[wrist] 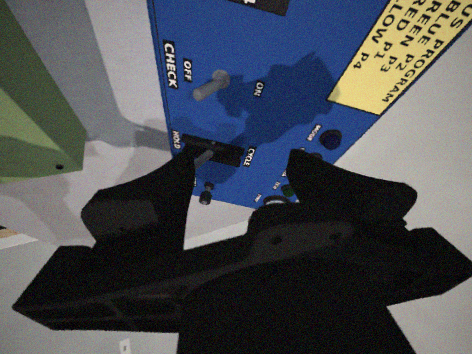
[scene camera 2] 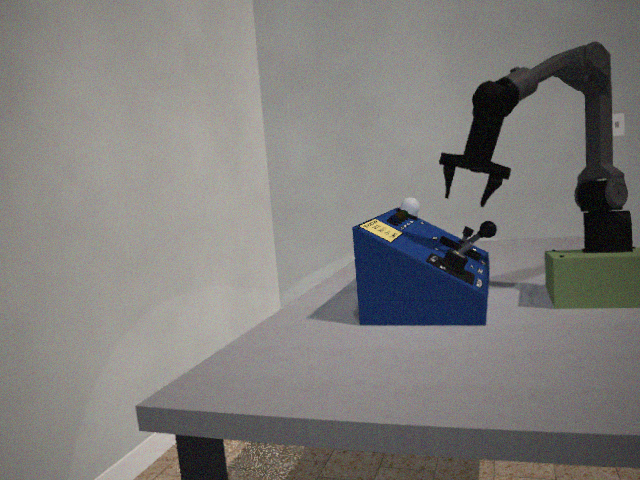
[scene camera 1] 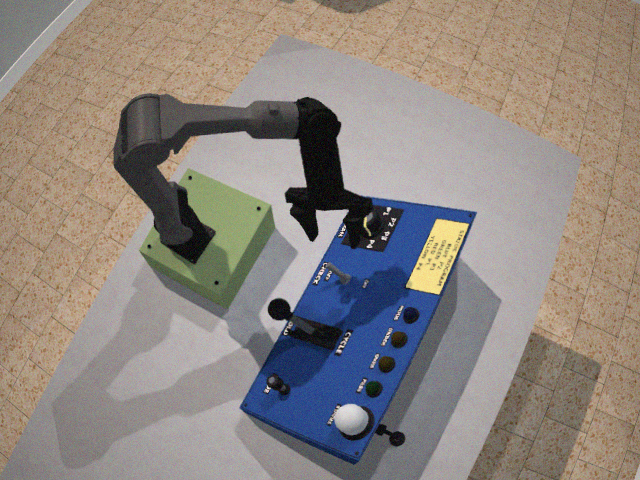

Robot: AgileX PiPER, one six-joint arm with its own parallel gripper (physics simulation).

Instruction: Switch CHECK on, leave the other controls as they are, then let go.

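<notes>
The CHECK toggle (scene camera 1: 338, 273) (wrist: 211, 86) is a grey stick on the sloped blue panel (scene camera 1: 310, 418) (scene camera 2: 413, 294) (wrist: 210, 30). It leans toward the OFF label (wrist: 187, 71), away from the ON label (wrist: 258, 89). My gripper (scene camera 1: 333, 241) (scene camera 2: 465, 200) (wrist: 242, 161) is open, with its fingers wide apart and nothing between them. It hangs above the panel, apart from the toggle. In the scene camera 1 view one finger partly covers the PROGRAM knob (scene camera 1: 371, 223). The toggle cannot be made out clearly in the scene camera 2 view.
The ball-ended CYCLE/HOLD lever (scene camera 1: 279, 308) (scene camera 2: 487, 228) (wrist: 202, 159) leans toward HOLD. A small black toggle (scene camera 1: 277, 383) (wrist: 206, 194), a white dome (scene camera 1: 352, 419) (scene camera 2: 409, 206) and a yellow card (scene camera 1: 438, 255) (scene camera 2: 381, 229) (wrist: 357, 95) are on the panel. The arm stands on a green block (scene camera 1: 232, 227) (scene camera 2: 594, 279).
</notes>
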